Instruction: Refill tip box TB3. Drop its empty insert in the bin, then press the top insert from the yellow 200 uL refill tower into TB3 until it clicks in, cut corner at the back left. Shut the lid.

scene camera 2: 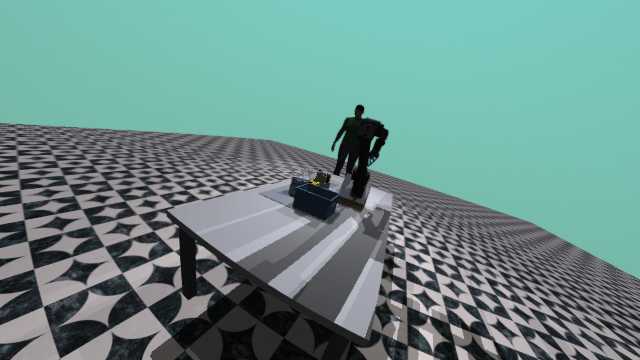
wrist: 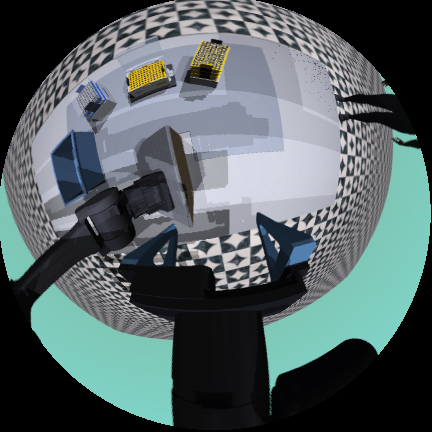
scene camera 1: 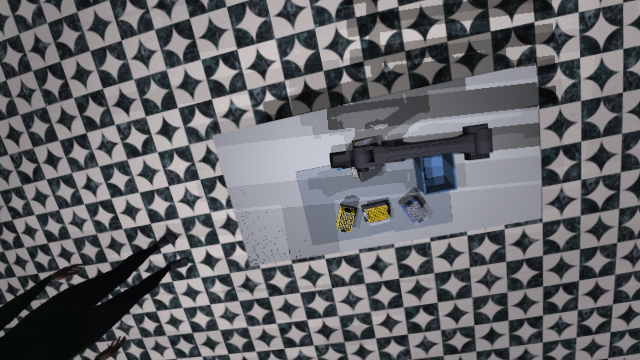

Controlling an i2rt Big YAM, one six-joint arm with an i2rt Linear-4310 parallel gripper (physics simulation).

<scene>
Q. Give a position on a tip box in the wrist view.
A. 137, 53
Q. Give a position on a blue bin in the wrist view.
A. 75, 163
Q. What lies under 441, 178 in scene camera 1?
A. A blue bin.
</scene>
